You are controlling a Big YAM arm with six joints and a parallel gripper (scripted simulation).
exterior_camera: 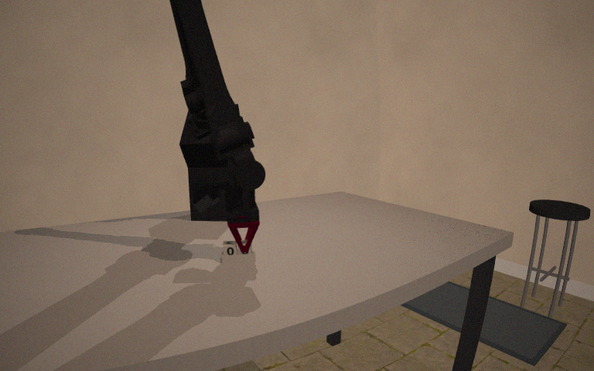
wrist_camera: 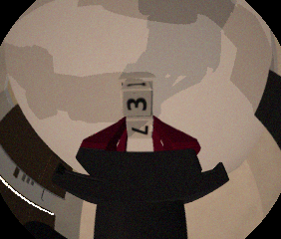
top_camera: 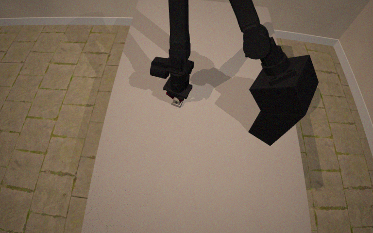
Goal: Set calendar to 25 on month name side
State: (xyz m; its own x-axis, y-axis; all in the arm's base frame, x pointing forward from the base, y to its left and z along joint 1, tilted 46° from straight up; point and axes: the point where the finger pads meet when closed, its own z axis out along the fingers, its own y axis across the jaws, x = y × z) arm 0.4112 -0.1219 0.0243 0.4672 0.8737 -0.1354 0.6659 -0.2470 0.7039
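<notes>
Now: hand 20 mm above the pale tray, 10 mm to the left of it and 10 mm past it.
</notes>
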